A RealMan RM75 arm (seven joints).
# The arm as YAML. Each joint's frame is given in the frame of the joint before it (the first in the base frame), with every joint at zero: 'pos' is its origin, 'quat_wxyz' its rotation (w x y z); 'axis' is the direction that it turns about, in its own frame. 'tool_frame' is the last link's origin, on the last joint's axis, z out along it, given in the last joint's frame.
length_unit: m
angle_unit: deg
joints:
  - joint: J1
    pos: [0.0, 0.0, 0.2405]
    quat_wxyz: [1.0, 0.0, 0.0, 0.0]
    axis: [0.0, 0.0, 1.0]
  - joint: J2
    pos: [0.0, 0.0, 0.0]
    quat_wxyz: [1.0, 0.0, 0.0, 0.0]
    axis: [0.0, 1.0, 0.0]
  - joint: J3
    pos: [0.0, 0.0, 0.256]
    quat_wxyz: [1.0, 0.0, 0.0, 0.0]
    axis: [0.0, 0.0, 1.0]
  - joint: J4
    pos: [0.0, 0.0, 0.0]
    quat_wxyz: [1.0, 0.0, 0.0, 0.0]
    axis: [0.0, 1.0, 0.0]
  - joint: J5
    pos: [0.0, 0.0, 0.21]
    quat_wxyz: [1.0, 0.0, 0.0, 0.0]
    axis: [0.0, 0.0, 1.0]
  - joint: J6
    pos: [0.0, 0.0, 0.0]
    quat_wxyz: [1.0, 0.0, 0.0, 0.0]
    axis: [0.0, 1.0, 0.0]
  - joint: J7
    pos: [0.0, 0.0, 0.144]
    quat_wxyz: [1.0, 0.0, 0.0, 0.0]
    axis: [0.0, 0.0, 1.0]
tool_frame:
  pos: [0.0, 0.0, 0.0]
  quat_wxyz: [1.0, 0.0, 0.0, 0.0]
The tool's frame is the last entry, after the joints.
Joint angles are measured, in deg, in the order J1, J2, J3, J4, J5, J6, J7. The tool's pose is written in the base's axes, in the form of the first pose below.
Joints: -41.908, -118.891, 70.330, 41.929, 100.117, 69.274, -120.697
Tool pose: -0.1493 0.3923 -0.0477 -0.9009 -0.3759 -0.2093 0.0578
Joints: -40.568, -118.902, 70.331, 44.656, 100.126, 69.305, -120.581
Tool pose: -0.1485 0.3923 -0.0412 -0.9031 -0.3650 -0.2157 0.0677
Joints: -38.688, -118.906, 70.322, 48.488, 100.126, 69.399, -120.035
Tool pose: -0.1472 0.3916 -0.0318 -0.9073 -0.3464 -0.2238 0.0822
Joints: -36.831, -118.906, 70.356, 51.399, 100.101, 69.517, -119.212
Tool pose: -0.1490 0.3894 -0.0247 -0.9102 -0.3322 -0.2286 0.0946
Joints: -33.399, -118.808, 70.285, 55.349, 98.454, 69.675, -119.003
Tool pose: -0.1545 0.3843 -0.0123 -0.9048 -0.3288 -0.2473 0.1097
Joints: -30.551, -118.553, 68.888, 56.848, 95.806, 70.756, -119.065
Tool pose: -0.1644 0.3789 0.0003 -0.8909 -0.3434 -0.2739 0.1155
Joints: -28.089, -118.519, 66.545, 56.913, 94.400, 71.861, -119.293
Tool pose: -0.1799 0.3736 0.0103 -0.8736 -0.3676 -0.2940 0.1233
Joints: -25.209, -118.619, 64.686, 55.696, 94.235, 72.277, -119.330
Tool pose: -0.2043 0.3646 0.0134 -0.8546 -0.4023 -0.2999 0.1337
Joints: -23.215, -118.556, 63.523, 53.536, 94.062, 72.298, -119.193
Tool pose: -0.2257 0.3564 0.0124 -0.8373 -0.4344 -0.3013 0.1398
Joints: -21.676, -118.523, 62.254, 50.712, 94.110, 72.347, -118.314
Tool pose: -0.2462 0.3475 0.0093 -0.8217 -0.4623 -0.3004 0.1447
